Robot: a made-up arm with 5 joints. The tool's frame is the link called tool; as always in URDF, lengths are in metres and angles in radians. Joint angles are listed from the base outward. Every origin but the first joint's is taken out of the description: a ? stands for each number. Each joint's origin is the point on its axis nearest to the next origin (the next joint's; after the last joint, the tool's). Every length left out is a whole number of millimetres.
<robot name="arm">
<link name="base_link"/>
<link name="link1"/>
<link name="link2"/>
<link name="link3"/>
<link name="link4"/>
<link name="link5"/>
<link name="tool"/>
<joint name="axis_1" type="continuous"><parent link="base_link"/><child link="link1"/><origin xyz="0 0 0.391"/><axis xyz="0 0 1"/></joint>
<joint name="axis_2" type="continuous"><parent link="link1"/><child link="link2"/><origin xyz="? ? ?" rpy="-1.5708 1.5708 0"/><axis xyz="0 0 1"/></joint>
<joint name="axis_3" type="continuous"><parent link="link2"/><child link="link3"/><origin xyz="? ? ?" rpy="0 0 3.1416"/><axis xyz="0 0 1"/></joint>
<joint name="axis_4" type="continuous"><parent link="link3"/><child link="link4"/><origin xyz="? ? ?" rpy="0 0 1.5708"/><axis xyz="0 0 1"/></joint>
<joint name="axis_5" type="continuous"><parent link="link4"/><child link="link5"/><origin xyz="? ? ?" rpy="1.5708 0 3.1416"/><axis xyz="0 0 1"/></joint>
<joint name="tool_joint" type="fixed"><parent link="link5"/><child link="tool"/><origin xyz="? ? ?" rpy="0 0 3.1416"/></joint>
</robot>
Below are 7 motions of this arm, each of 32 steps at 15 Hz.
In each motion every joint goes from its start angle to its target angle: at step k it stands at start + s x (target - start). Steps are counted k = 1, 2, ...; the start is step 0. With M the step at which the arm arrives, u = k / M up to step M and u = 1 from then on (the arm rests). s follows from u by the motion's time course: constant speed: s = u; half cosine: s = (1 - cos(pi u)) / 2; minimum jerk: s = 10 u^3 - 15 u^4 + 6 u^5.
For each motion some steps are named. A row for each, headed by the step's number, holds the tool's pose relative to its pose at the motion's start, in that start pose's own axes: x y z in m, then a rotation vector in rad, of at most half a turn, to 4 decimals.
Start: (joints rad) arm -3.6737 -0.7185 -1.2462 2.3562 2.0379
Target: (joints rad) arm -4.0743 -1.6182 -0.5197 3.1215 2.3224
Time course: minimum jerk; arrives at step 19
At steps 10, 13, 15, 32:
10: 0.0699 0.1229 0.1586 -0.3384 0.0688 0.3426
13: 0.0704 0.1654 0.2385 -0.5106 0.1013 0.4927
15: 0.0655 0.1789 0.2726 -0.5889 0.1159 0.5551
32: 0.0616 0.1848 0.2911 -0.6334 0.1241 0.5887

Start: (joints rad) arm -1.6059 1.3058 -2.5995 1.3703 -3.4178
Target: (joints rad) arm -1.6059 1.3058 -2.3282 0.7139 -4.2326
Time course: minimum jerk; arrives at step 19
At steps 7, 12, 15, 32:
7: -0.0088 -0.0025 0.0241 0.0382 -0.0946 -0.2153
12: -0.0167 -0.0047 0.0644 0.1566 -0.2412 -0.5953
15: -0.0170 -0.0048 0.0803 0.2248 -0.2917 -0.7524
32: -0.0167 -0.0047 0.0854 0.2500 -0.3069 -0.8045

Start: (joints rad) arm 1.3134 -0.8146 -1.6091 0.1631 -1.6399
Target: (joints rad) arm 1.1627 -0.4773 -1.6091 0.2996 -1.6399
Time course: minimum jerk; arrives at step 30
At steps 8, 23, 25, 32:
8: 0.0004 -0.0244 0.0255 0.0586 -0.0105 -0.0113
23: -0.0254 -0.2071 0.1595 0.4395 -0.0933 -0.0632
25: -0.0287 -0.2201 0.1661 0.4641 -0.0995 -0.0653
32: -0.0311 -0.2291 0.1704 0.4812 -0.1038 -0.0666

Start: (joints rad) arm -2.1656 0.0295 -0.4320 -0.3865 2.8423
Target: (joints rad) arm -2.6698 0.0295 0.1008 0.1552 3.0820
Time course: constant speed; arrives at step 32
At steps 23, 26, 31, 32:
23: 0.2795 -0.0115 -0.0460 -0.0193 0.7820 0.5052
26: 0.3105 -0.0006 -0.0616 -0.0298 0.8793 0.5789
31: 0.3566 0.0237 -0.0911 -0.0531 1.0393 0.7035
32: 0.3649 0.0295 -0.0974 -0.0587 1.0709 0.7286

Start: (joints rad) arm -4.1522 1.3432 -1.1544 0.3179 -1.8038
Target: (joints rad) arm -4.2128 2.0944 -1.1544 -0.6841 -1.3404
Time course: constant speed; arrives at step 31
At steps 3, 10, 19, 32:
3: 0.0011 -0.0139 0.0365 -0.0243 -0.0024 0.0500
10: 0.0077 -0.0565 0.1162 -0.0814 -0.0041 0.1669
19: 0.0241 -0.1299 0.2042 -0.1551 0.0015 0.3172
32: 0.0589 -0.2541 0.2892 -0.2536 0.0225 0.5173

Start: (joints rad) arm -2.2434 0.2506 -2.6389 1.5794 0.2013
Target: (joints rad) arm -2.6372 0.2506 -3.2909 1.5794 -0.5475
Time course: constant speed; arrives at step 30
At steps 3, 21, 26, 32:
3: 0.0021 0.0188 -0.0339 -0.0183 0.0691 -0.0486
21: -0.0457 0.0928 -0.2355 -0.2678 0.4403 -0.3711
26: -0.0749 0.0993 -0.2863 -0.3764 0.5219 -0.4672
32: -0.1024 0.0998 -0.3237 -0.4743 0.5781 -0.5450

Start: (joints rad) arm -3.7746 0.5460 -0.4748 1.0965 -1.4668
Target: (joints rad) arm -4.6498 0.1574 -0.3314 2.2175 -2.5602
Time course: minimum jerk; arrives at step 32
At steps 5, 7, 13, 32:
5: -0.0069 -0.0048 0.0006 0.0281 0.0217 -0.0226
7: -0.0167 -0.0121 0.0017 0.0679 0.0556 -0.0569
13: -0.0683 -0.0598 0.0121 0.2645 0.3003 -0.2802
32: -0.1549 -0.2090 0.0519 0.3700 1.2222 -0.9807

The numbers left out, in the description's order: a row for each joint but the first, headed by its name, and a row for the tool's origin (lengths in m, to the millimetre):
axis_2: 0 0 0
axis_3: -0.349 -0.066 0
axis_4: -0.441 0.1 0
axis_5: 0.077 0.098 0
tool: 0 0 0

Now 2 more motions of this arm.
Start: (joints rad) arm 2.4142 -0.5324 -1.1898 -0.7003 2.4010
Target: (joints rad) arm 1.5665 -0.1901 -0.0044 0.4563 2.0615
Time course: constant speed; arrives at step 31
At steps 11, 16, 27, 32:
11: 0.3135 0.0970 -0.1208 -0.4770 0.8680 -0.2250
16: 0.4200 0.1096 -0.2479 -0.6882 1.2685 -0.2188
27: 0.4687 0.1285 -0.5912 -1.1504 2.0642 0.1473
32: 0.4187 0.1479 -0.7011 -1.3122 2.2790 0.4279

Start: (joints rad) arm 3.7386 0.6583 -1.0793 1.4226 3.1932
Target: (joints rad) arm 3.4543 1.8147 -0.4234 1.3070 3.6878
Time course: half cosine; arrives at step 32
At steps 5, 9, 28, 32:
5: -0.0153 -0.0069 0.0527 -0.0079 0.1009 0.0375
9: -0.0284 -0.0180 0.1640 -0.0176 0.3134 0.1107
28: 0.3275 0.0342 0.5967 0.1790 1.6455 0.2878
32: 0.3537 0.0393 0.5978 0.2016 1.7074 0.2786

